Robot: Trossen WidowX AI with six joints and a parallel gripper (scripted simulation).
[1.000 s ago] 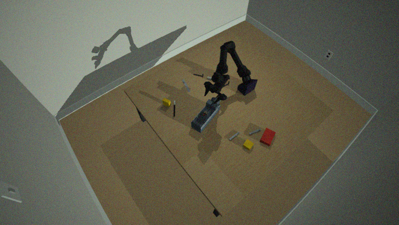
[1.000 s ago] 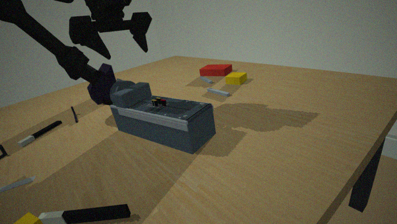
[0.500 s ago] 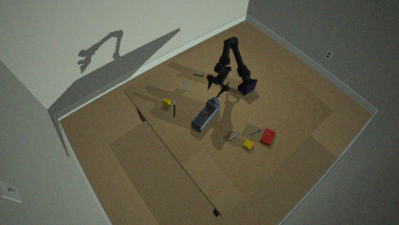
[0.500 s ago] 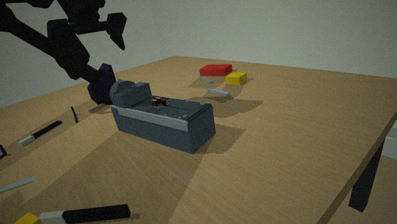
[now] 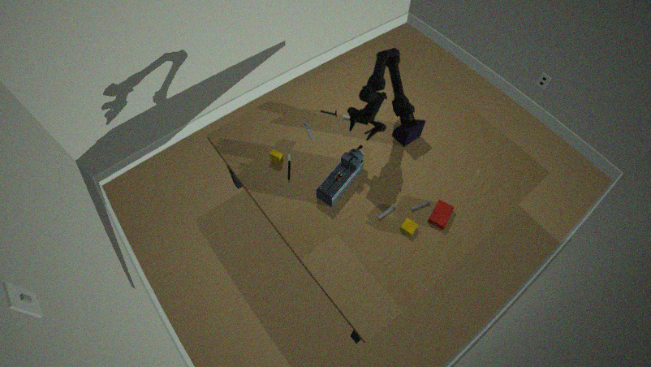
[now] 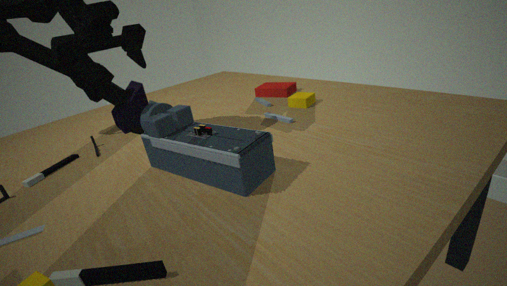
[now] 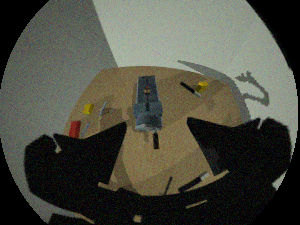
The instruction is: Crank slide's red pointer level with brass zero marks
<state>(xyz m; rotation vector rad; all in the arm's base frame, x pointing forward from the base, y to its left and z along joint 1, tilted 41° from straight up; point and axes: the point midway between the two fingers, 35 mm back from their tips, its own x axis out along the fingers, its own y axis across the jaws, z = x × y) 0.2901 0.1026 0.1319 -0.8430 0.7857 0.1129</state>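
Right now my gripper tip is 13 cm above the dark crank handle, 2 cm past it and 1 cm to the left of it. The rest, counted from my gripper tip: red pointer (16 cm ahead, 11 cm below, 9 cm to the left); then red block (47 cm to the left, 18 cm below, 18 cm behind); then grey bar (29 cm to the right, 20 cm below, 11 cm ahead).
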